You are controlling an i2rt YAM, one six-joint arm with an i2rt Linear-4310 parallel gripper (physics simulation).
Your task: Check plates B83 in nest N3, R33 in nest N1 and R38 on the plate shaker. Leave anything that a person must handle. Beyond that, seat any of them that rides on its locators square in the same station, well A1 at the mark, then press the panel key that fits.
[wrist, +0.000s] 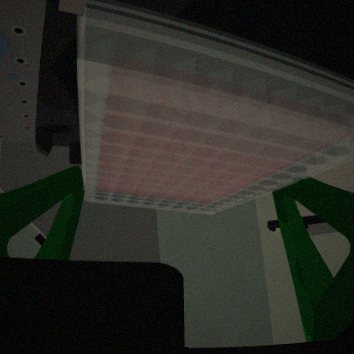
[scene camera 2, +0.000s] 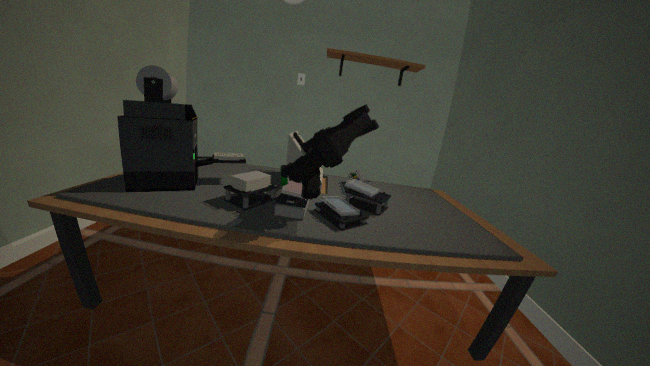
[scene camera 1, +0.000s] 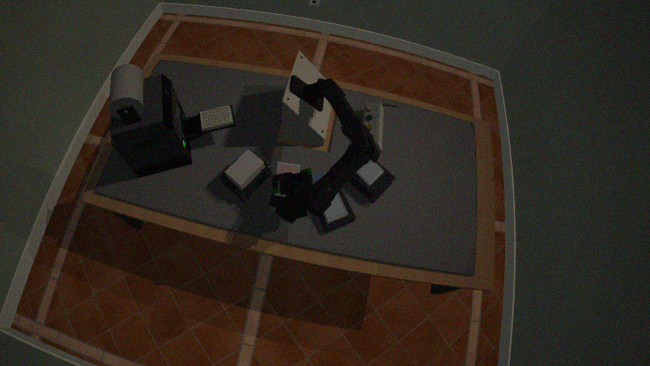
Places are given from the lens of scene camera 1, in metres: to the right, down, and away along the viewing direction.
button panel (scene camera 1: 372, 117): 0.20, -0.27, 1.41
